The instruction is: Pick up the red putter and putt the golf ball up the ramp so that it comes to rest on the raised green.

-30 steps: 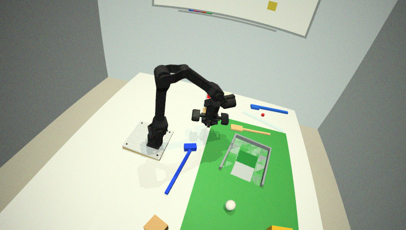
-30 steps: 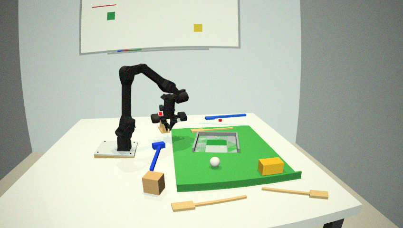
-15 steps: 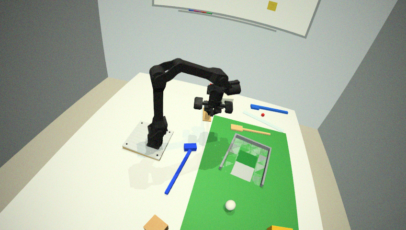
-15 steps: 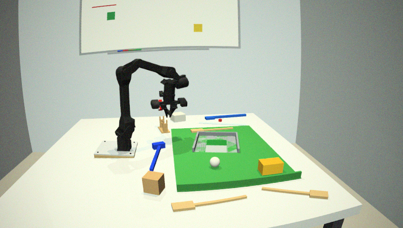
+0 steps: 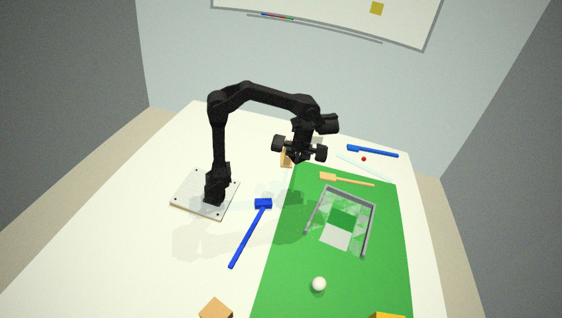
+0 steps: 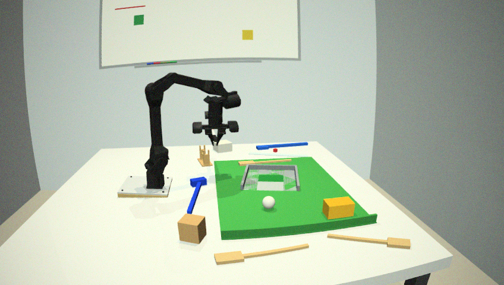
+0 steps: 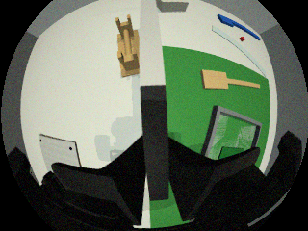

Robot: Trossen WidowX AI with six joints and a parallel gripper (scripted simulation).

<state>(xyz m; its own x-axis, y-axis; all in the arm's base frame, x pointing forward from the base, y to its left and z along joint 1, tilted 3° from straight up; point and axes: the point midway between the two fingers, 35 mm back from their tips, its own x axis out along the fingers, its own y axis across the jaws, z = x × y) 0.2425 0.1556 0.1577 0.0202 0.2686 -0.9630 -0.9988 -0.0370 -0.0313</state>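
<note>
Now: the blue putter 25 cm to the right of my gripper tip, 11 cm below it and 9 cm behind it. From my gripper tip the other things lie so: white golf ball: 39 cm to the right, 15 cm ahead, 10 cm below; red putter: 11 cm to the left, 2 cm above, 1 cm behind; wooden cube: 55 cm to the right, 10 cm behind, 9 cm below.
</note>
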